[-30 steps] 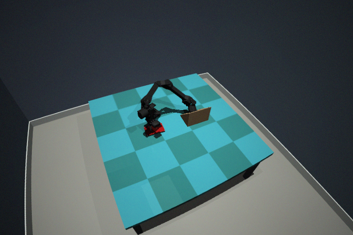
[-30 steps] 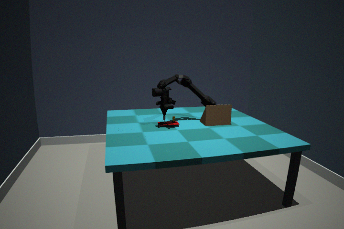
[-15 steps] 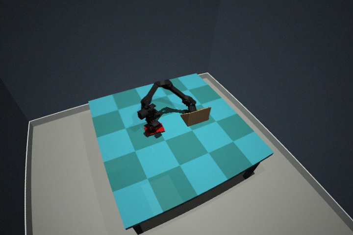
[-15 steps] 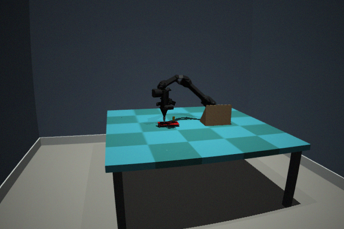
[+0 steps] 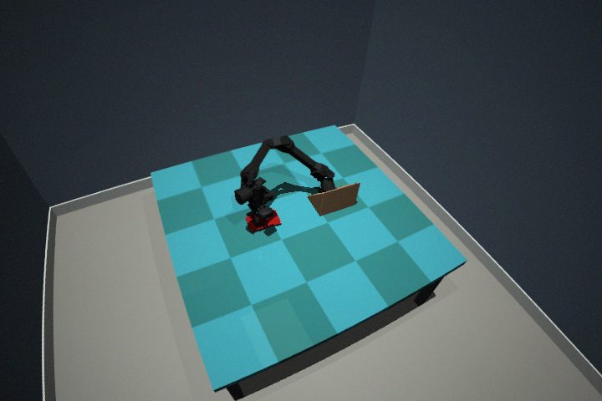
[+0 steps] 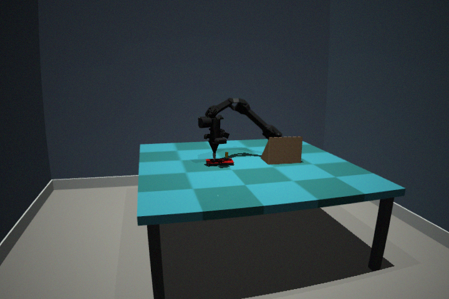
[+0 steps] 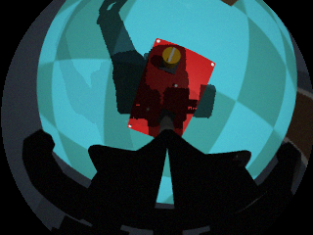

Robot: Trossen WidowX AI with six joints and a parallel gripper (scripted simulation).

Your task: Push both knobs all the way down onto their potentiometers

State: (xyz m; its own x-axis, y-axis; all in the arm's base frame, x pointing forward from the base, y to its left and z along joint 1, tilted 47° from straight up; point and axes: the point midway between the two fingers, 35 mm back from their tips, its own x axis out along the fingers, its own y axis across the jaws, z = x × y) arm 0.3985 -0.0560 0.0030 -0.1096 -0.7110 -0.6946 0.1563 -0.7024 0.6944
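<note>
My gripper tip is now 20 mm above the potentiometer knob.
</note>
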